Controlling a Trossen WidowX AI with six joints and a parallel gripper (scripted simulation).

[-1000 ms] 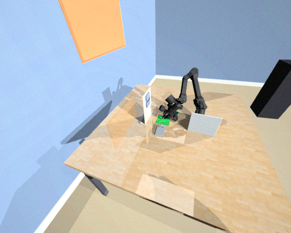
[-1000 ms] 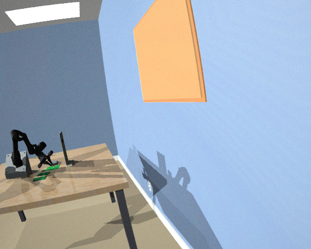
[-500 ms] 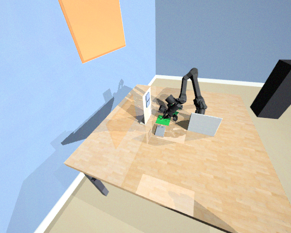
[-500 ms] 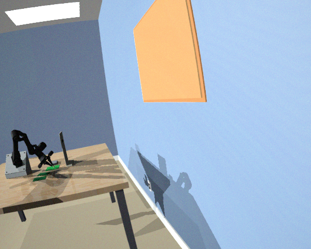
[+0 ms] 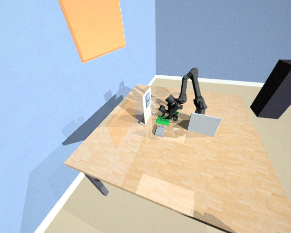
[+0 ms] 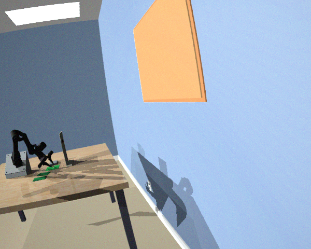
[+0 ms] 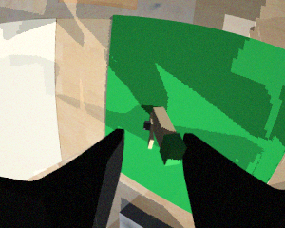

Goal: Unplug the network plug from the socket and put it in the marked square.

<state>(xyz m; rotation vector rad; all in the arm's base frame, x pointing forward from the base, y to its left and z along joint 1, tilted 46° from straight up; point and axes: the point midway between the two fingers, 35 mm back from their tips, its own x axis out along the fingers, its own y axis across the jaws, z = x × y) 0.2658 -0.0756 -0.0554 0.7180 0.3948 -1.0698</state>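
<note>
Now: gripper tip 10 mm above the green network plug. From my gripper tip the other things lie so: cream panel (140 mm ahead, 110 mm above, 10 mm to the left); grey block (150 mm to the left, 10 mm below).
</note>
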